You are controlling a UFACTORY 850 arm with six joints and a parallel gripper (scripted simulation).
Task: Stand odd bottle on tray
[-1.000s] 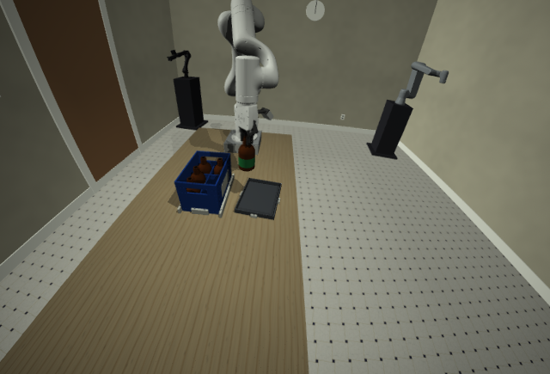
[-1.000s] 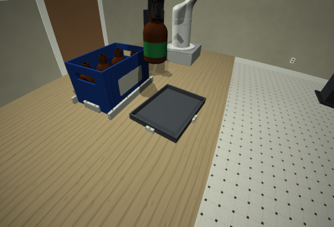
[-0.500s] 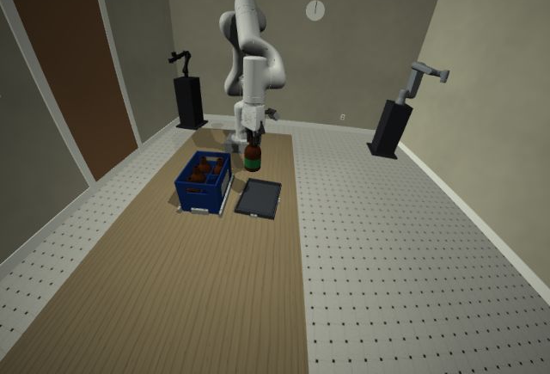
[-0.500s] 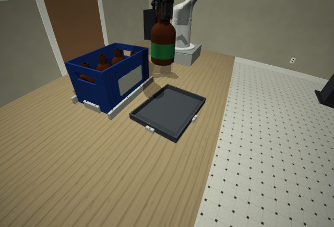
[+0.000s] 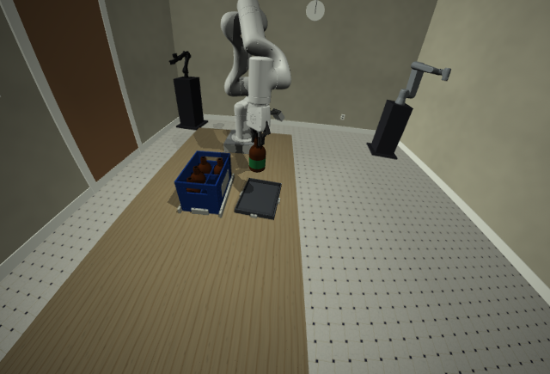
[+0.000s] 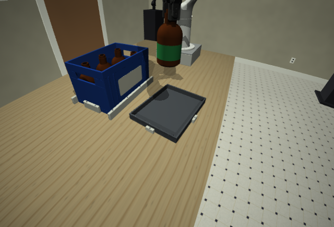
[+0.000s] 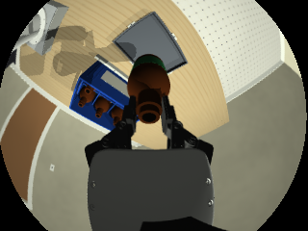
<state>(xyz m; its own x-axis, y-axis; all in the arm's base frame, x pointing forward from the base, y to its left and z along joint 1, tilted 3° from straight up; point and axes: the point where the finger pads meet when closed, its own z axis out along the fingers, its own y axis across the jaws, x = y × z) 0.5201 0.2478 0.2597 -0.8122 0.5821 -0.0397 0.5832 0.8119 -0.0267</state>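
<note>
Right now the bottle is 70 mm below my hand. From my hand the other things lie so: dark grey tray 320 mm below, 20 mm to the left; then blue crate 250 mm to the right, 250 mm below, 40 mm ahead.
</note>
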